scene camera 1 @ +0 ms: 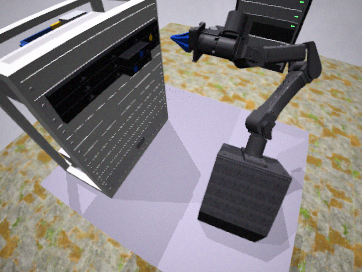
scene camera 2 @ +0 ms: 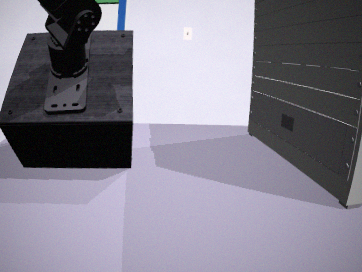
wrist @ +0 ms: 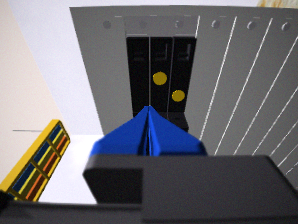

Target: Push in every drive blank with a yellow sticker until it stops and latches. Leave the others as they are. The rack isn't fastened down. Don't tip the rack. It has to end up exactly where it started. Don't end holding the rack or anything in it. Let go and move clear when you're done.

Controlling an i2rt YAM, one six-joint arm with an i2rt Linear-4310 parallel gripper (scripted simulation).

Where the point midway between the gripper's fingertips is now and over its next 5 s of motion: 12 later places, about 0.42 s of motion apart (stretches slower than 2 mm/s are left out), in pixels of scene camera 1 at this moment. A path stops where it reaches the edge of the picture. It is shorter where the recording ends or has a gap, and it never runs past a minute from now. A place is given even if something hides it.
The gripper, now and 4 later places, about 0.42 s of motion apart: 171,37; 180,37; 189,43; 203,49; 207,52
